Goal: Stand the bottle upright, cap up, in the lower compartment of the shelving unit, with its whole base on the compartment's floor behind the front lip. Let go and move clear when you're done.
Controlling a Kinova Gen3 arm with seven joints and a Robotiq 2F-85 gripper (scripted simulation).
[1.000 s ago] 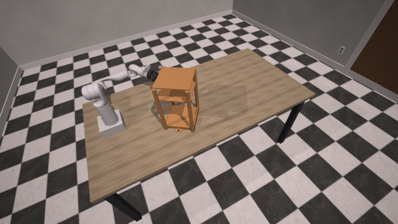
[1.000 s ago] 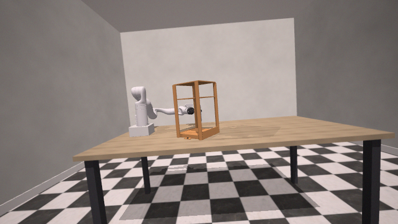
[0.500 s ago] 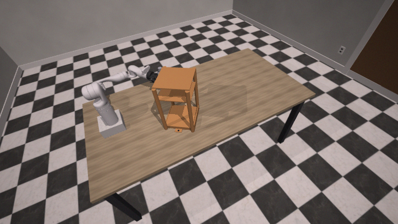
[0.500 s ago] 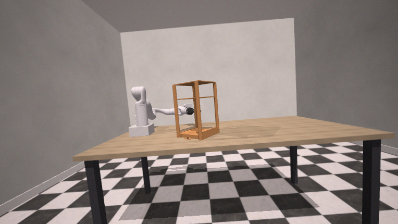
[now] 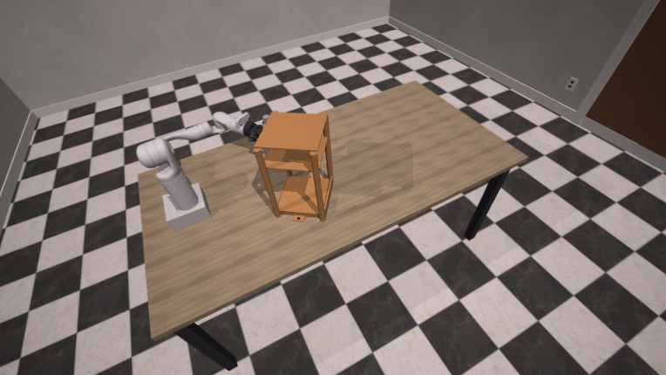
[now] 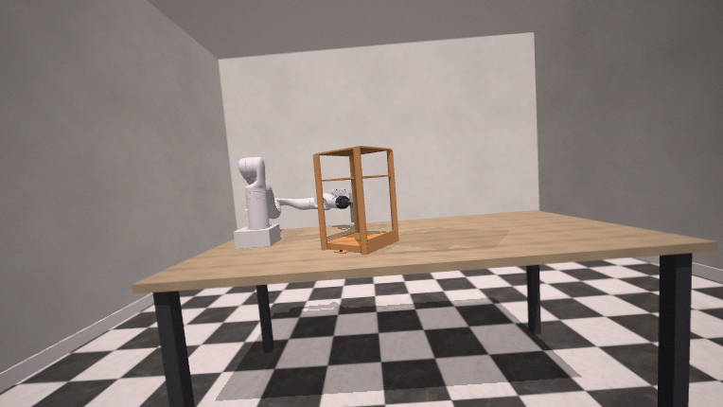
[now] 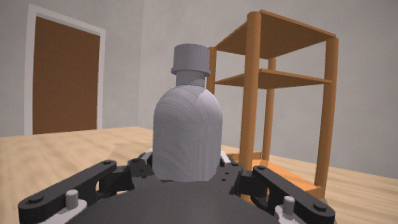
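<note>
The orange shelving unit is 5 cm ahead of my hand, 33 cm to the right of it and 4 cm above it.
</note>
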